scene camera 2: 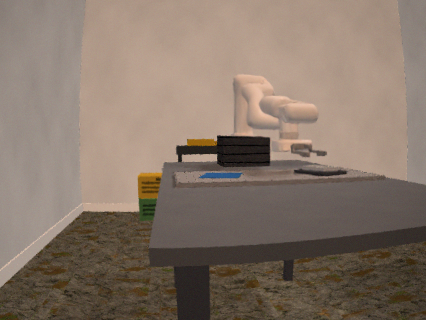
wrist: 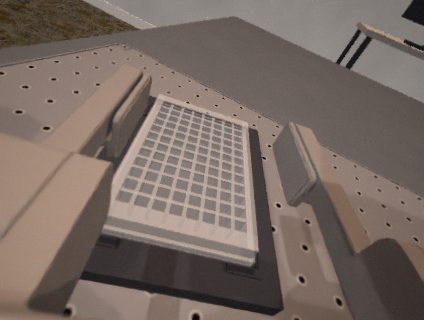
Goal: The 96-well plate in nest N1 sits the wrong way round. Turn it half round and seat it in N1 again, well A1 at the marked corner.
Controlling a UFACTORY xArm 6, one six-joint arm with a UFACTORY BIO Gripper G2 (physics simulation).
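Note:
Clear 96-well plate (wrist: 185, 184), visible to me.

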